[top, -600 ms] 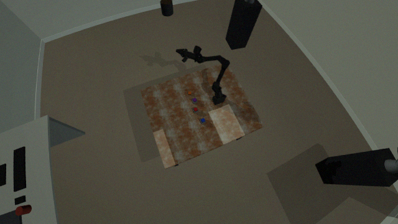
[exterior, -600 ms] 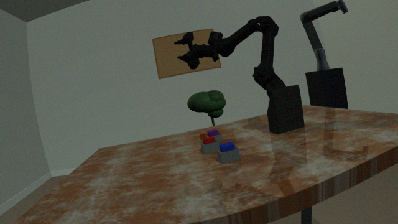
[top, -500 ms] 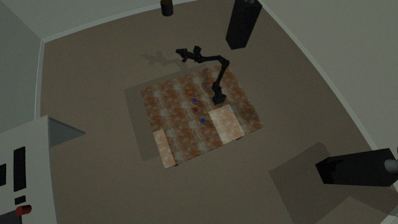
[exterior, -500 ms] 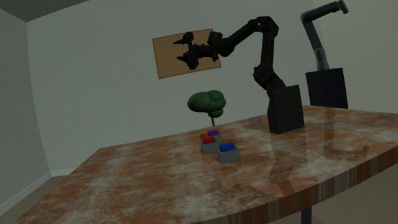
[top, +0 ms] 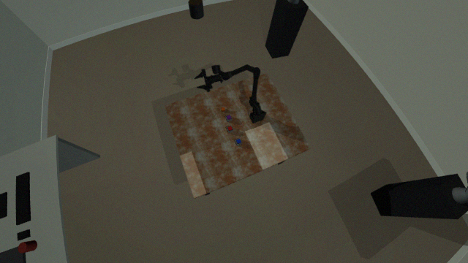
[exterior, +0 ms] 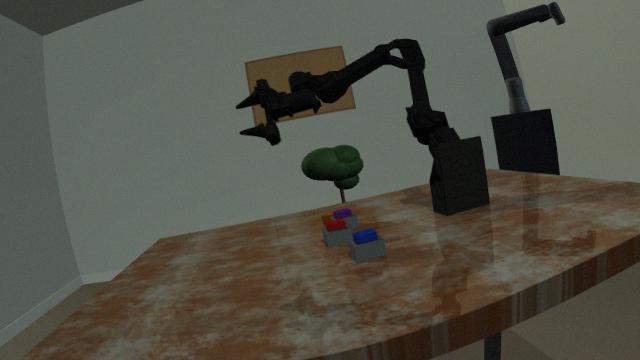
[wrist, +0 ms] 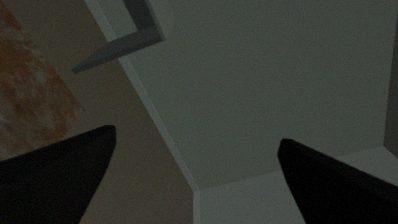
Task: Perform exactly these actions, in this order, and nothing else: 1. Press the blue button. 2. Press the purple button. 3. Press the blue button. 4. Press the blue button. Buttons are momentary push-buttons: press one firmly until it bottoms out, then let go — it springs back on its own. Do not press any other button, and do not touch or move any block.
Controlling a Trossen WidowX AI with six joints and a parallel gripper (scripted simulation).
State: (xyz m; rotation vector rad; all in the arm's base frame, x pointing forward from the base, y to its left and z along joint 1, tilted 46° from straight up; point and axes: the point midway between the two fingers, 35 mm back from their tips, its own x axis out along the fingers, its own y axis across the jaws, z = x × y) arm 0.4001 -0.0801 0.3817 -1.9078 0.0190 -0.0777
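My gripper tip is 220 mm past the blue button, 500 mm to the right of it and 260 mm above it. The rest, counted from my gripper tip: red button (190 mm behind, 360 mm to the left, 260 mm below); purple button (210 mm behind, 260 mm to the left, 260 mm below).
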